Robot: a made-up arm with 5 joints.
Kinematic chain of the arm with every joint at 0, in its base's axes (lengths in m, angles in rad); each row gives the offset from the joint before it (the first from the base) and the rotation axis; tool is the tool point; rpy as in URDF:
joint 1: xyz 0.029 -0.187 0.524 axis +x
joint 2: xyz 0 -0.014 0.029 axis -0.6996 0.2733 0.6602
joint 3: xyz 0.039 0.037 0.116 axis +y
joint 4: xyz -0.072 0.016 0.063 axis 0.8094 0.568 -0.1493
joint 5: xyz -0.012 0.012 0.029 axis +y
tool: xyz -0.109 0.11 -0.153 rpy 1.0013 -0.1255 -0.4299
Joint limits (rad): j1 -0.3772..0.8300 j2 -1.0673..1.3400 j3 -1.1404..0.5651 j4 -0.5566..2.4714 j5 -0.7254..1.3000
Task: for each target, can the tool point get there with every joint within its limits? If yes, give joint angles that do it. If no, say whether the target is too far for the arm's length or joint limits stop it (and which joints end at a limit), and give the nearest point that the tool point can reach.
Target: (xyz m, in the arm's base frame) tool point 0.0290 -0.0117 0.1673
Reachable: no: joint limits stop it (at a limit: joint 1, joint 3, joint 4) | nearest point -0.0123 -0.0662 0.3810 | short by 0.224 m
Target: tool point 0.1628 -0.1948 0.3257
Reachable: no: joint limits stop it (at a limit: joint 1, joint 3, joint 4) | nearest point 0.0791 -0.1547 0.4158 | short by 0.129 m
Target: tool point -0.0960 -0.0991 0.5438
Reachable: yes | joints 0.6825 0.7476 -0.3009 -0.0851 -0.3738
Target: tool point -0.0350 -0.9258 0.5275
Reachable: no: too far | nearest point -0.0520 -0.6484 0.5704 | short by 0.281 m
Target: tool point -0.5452 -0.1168 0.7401
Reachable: no: too far | nearest point -0.2819 -0.1233 0.7202 | short by 0.264 m
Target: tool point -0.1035 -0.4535 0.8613
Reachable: yes | joints 0.6031 -0.4144 0.0738 1.3817 0.7398
